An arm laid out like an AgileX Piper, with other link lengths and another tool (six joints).
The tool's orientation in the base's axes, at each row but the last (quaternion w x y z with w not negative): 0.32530, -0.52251, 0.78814, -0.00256; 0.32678, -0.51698, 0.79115, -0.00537; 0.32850, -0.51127, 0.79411, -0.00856; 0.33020, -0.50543, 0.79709, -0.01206; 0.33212, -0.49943, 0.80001, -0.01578; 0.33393, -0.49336, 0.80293, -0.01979; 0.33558, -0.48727, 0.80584, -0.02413; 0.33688, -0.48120, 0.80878, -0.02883; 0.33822, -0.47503, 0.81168, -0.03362; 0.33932, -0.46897, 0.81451, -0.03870
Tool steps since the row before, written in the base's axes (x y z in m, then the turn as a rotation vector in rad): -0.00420, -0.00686, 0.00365, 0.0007, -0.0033, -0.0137; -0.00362, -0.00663, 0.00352, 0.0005, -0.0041, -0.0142; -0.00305, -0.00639, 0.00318, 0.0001, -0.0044, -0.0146; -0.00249, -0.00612, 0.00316, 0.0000, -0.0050, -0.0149; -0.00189, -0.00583, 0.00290, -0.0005, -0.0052, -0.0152; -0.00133, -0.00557, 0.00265, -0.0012, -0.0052, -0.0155; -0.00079, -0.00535, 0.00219, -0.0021, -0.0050, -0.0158; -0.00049, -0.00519, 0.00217, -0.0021, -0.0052, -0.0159; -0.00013, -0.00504, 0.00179, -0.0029, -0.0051, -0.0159; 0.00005, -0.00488, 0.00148, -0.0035, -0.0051, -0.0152
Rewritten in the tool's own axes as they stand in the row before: 0.00482, -0.00092, -0.00735, 0.0095, 0.0026, 0.0101; 0.00456, -0.00136, -0.00684, 0.0105, 0.0026, 0.0101; 0.00439, -0.00170, -0.00617, 0.0111, 0.0029, 0.0101; 0.00403, -0.00212, -0.00574, 0.0117, 0.0028, 0.0101; 0.00375, -0.00246, -0.00508, 0.0122, 0.0032, 0.0100; 0.00350, -0.00278, -0.00445, 0.0125, 0.0039, 0.0098; 0.00339, -0.00300, -0.00368, 0.0128, 0.0048, 0.0096; 0.00317, -0.00321, -0.00340, 0.0130, 0.0047, 0.0096; 0.00312, -0.00333, -0.00280, 0.0132, 0.0054, 0.0092; 0.00308, -0.00332, -0.00235, 0.0130, 0.0055, 0.0083
